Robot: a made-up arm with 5 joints.
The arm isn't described. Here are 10 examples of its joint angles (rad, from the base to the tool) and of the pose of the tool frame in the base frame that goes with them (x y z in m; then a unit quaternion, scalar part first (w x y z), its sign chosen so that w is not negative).
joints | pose
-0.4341 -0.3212 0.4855 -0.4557 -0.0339 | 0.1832 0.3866 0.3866 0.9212 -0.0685 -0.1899 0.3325
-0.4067 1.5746 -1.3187 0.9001 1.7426 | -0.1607 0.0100 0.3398 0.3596 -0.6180 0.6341 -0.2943
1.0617 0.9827 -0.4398 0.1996 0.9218 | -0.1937 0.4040 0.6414 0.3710 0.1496 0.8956 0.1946
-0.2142 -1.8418 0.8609 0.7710 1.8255 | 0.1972 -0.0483 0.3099 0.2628 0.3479 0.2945 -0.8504
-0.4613 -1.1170 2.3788 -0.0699 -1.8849 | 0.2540 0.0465 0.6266 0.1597 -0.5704 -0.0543 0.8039
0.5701 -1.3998 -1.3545 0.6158 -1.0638 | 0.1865 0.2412 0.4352 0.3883 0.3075 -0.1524 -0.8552
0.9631 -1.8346 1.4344 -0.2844 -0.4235 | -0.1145 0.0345 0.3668 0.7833 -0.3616 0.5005 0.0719
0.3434 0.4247 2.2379 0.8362 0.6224 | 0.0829 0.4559 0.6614 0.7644 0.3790 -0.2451 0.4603
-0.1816 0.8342 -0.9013 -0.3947 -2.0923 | -0.1274 0.0789 0.4685 0.0338 0.7340 0.0627 0.6754
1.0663 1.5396 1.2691 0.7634 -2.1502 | -0.1011 0.3782 0.5552 0.3646 -0.6208 0.6741 -0.1650
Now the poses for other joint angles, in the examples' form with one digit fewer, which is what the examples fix.
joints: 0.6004 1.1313 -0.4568 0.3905 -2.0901
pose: -0.192 0.128 0.563 0.116 0.949 -0.127 0.265
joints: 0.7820 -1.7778 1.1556 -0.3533 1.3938
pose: -0.080 -0.112 0.355 0.316 -0.636 0.303 -0.635
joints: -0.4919 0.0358 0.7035 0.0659 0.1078
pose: 0.142 0.436 0.460 0.865 0.110 -0.235 0.428
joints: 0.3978 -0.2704 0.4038 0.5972 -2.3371
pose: -0.077 0.301 0.361 0.388 0.514 -0.618 0.451
